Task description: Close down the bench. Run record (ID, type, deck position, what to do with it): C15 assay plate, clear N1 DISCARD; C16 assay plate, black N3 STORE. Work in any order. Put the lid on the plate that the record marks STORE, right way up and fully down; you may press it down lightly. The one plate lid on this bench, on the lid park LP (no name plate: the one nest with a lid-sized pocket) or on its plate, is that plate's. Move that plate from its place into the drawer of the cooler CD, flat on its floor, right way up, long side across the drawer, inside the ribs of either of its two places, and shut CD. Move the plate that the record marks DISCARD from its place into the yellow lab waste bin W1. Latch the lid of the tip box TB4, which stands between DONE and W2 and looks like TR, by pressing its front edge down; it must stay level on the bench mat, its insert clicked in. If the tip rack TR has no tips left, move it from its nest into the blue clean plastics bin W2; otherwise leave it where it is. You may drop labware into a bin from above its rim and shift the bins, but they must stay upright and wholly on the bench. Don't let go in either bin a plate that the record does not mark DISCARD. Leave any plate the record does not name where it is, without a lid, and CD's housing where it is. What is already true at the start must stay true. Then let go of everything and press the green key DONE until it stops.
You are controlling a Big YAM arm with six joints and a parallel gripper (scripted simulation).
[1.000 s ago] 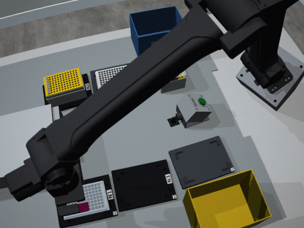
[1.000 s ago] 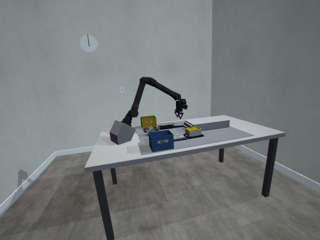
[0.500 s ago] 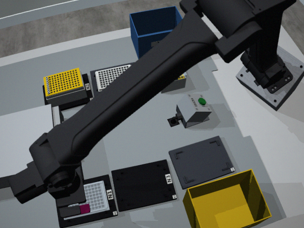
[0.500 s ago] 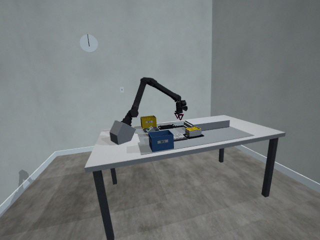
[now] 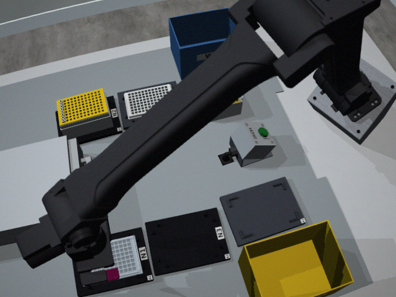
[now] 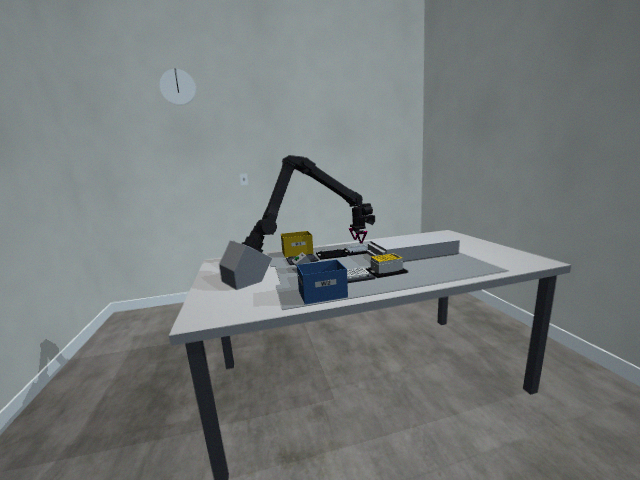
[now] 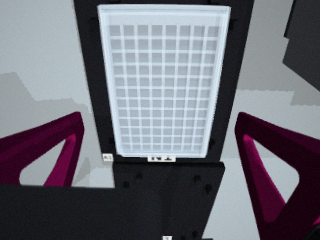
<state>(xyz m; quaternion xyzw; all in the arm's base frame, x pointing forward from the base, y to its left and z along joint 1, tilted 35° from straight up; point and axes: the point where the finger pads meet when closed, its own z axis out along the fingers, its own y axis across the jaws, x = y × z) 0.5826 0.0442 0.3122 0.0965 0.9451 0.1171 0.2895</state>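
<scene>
Right now the nest n1 is 60 mm below my hand. The rest, counted from my hand: nest N3: 170 mm behind, 20 mm to the left, 60 mm below; plate lid: 80 mm ahead, 210 mm to the right, 40 mm below; black plate: 80 mm ahead, 210 mm to the right, 50 mm below.
</scene>
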